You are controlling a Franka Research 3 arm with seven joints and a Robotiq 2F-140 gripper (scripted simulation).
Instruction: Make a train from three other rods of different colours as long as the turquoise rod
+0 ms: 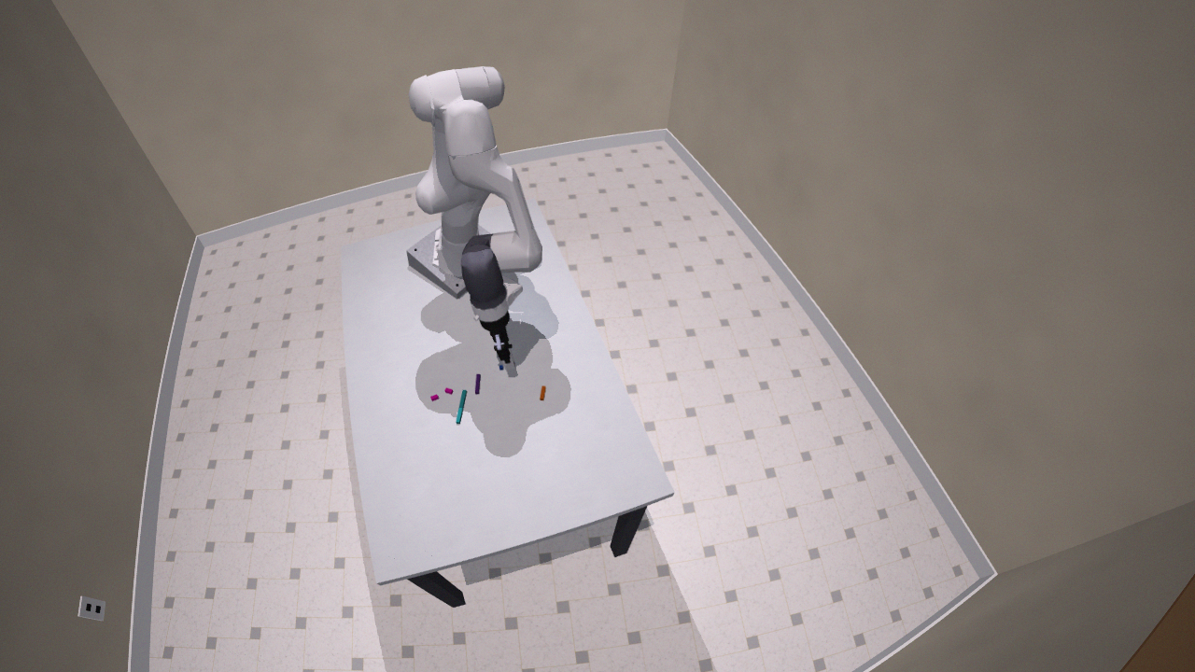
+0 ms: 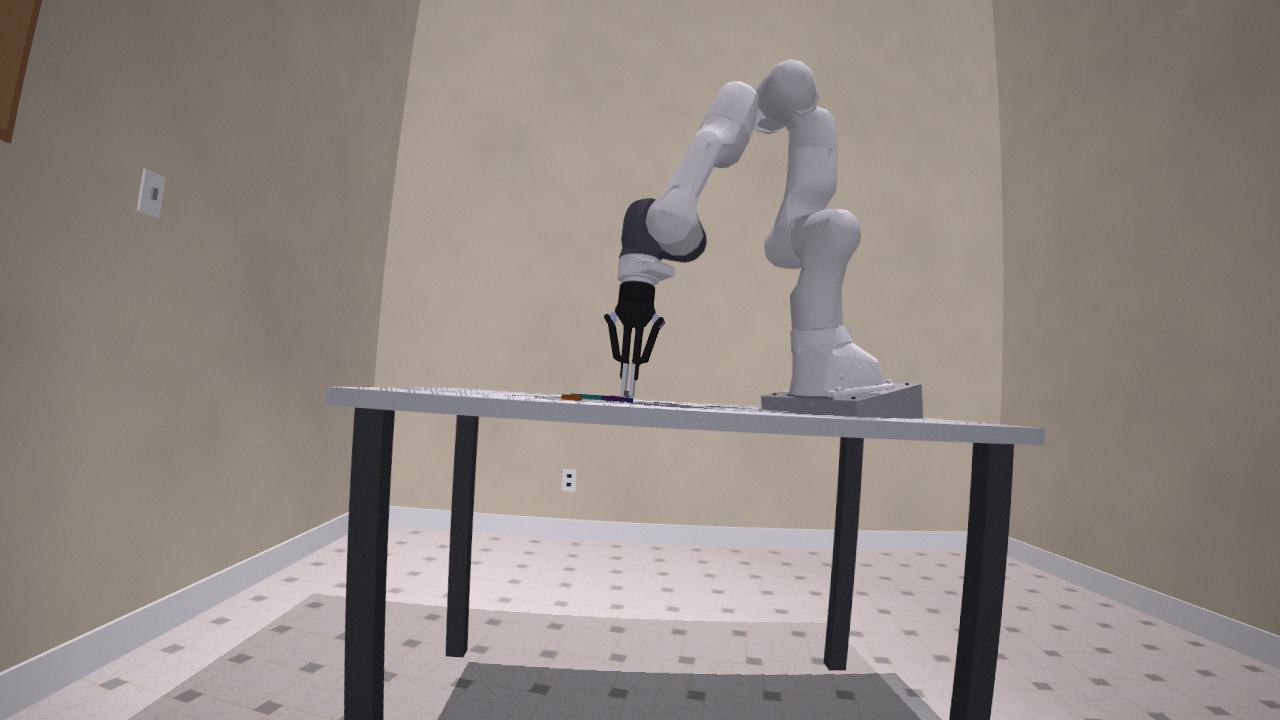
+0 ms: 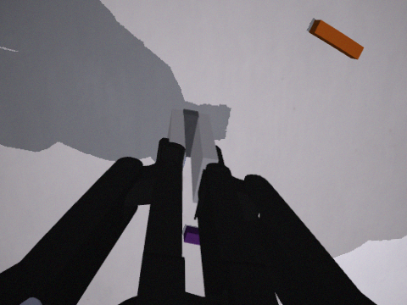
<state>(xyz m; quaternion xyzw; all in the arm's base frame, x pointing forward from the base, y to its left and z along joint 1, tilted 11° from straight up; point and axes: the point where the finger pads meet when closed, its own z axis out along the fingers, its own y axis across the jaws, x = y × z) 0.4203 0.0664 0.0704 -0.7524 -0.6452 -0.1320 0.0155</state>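
The grey rod is 30 mm below my hand. Also, from my hand: orange rod (110 mm ahead, 70 mm to the left, 40 mm below); purple rod (100 mm to the right, 40 mm below, 30 mm ahead); blue rod (40 mm below, 20 mm to the right).
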